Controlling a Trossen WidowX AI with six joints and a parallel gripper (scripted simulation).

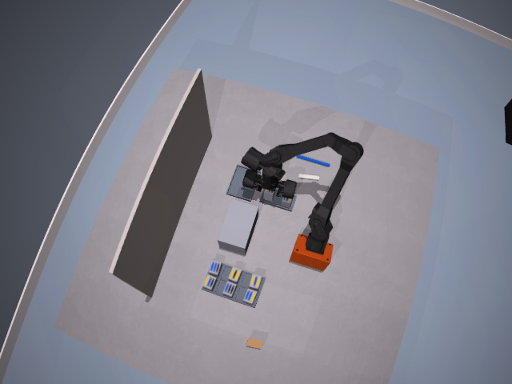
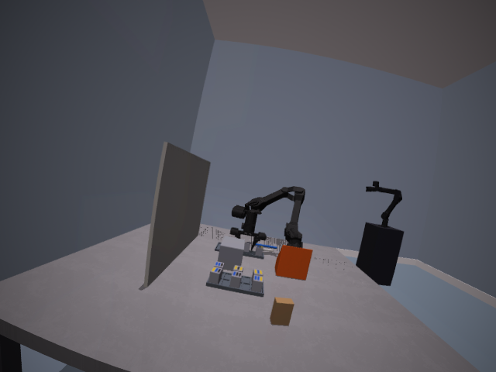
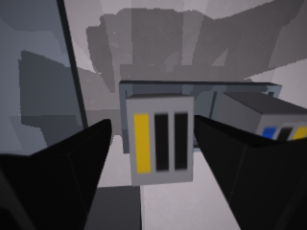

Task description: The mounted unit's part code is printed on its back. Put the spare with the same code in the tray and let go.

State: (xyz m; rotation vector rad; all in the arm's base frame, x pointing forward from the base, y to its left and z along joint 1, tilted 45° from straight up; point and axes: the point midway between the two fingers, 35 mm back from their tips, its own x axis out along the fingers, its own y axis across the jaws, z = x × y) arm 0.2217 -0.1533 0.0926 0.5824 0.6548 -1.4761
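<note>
The rack lies 4 cm behind my gripper tip and 1 cm below it. From my gripper tip the other things lie so: blue-grey tray (11 cm ahead, 2 cm to the right, 2 cm below); then grey mounted unit (6 cm ahead, 18 cm to the left, 3 cm above); then white bar (13 cm behind, 12 cm to the right, 2 cm below).
</note>
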